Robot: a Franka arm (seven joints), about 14 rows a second.
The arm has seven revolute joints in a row. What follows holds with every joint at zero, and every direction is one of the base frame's. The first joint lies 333 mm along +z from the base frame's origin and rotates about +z. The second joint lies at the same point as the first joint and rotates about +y. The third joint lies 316 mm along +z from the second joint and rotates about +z. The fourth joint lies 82.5 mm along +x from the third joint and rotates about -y. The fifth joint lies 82.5 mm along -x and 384 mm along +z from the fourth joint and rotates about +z. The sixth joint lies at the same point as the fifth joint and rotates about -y. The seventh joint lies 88 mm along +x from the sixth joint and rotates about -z. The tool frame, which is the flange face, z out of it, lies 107 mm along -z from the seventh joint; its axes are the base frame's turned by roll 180, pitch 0 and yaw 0 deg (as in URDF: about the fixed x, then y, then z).
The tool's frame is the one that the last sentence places.
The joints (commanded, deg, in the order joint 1, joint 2, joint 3, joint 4, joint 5, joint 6, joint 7), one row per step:
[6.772, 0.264, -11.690, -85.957, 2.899, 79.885, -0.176]
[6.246, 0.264, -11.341, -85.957, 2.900, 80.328, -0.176]
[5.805, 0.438, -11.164, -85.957, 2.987, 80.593, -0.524]
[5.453, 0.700, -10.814, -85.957, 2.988, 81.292, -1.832]
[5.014, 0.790, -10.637, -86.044, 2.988, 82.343, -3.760]
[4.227, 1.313, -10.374, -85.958, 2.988, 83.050, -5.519]
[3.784, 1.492, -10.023, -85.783, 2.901, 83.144, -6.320]
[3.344, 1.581, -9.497, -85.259, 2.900, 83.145, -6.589]
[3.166, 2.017, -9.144, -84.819, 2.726, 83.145, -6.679]
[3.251, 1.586, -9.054, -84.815, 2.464, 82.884, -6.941]
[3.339, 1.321, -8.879, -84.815, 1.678, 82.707, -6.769]
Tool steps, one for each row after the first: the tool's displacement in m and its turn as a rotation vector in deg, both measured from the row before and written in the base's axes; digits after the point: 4 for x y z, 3 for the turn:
[0.0008, -0.0018, 0.0006, -0.035, -0.441, -0.199]
[0.0013, -0.0023, -0.0012, 0.080, -0.119, 0.074]
[0.0028, -0.0001, -0.0015, 0.036, -0.511, 1.263]
[0.0023, -0.0027, -0.0001, 0.061, -0.979, 1.604]
[0.0037, -0.0050, -0.0033, 0.007, -0.365, 1.194]
[0.0011, -0.0011, -0.0002, -0.065, -0.122, 0.698]
[0.0007, 0.0008, 0.0033, -0.032, -0.446, 0.356]
[0.0025, 0.0014, -0.0007, -0.228, 0.012, 0.257]
[-0.0027, 0.0011, 0.0037, -0.192, -0.160, 0.431]
[-0.0017, 0.0008, 0.0022, -0.754, -0.004, 0.046]

